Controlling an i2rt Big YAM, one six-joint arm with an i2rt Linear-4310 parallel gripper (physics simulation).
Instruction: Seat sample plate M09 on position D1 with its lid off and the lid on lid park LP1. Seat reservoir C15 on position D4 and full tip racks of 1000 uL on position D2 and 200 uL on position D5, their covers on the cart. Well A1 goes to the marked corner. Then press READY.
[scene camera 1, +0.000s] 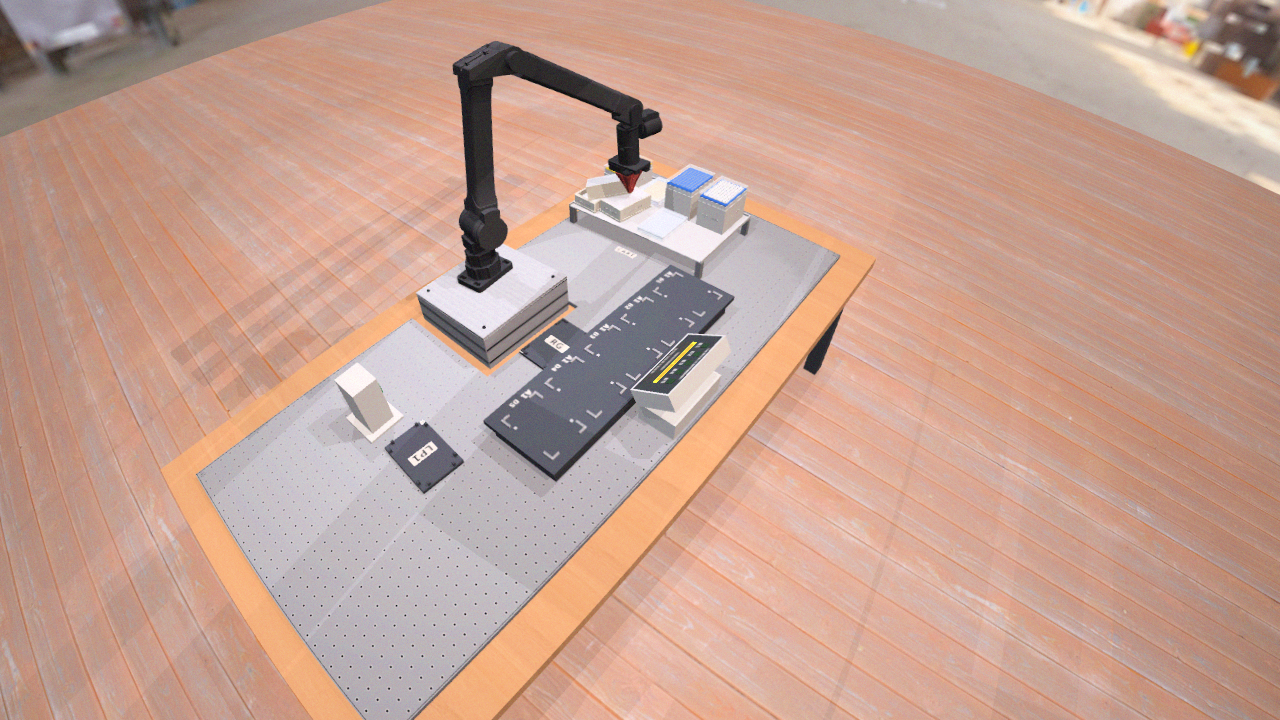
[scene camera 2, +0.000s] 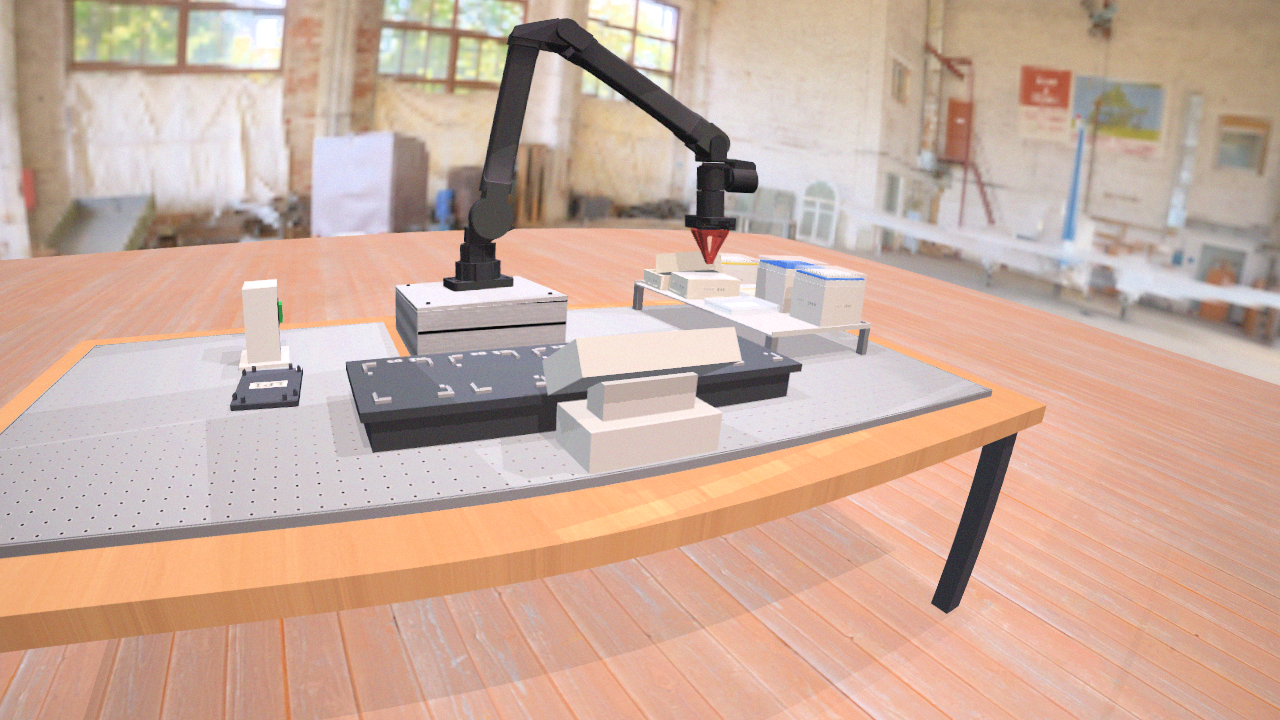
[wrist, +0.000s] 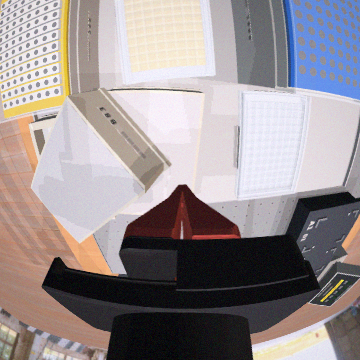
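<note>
My gripper (scene camera 1: 631, 189) (scene camera 2: 712, 260) (wrist: 181, 190) is shut and empty, pointing down above the cart (scene camera 1: 682, 248) (scene camera 2: 787, 322). A pale box (scene camera 1: 624, 206) (scene camera 2: 705, 284) (wrist: 165, 120) lies below the fingertips. A labelled box (wrist: 120, 135), its code resembling B83, sits tilted beside them. A clear gridded plate (scene camera 1: 660, 222) (scene camera 2: 741, 305) (wrist: 272, 145) and an amber gridded one (wrist: 165, 40) lie on the cart. A blue-topped rack (scene camera 1: 690, 179) (wrist: 330, 45), a blue-edged white-topped rack (scene camera 1: 723, 193) (scene camera 2: 830, 297) and a yellow-edged rack (wrist: 30, 55) stand there. Names M09 and C15 are unreadable.
The dark deck (scene camera 1: 572, 380) (scene camera 2: 465, 433) (wrist: 297, 220) shows bare positions. The lid park LP1 (scene camera 1: 435, 466) (scene camera 2: 239, 400) lies beside a white post (scene camera 1: 365, 398) (scene camera 2: 259, 322) with a green button (scene camera 2: 280, 311). A display console (scene camera 1: 684, 389) (scene camera 2: 657, 358) (wrist: 332, 291) stands at the deck's front.
</note>
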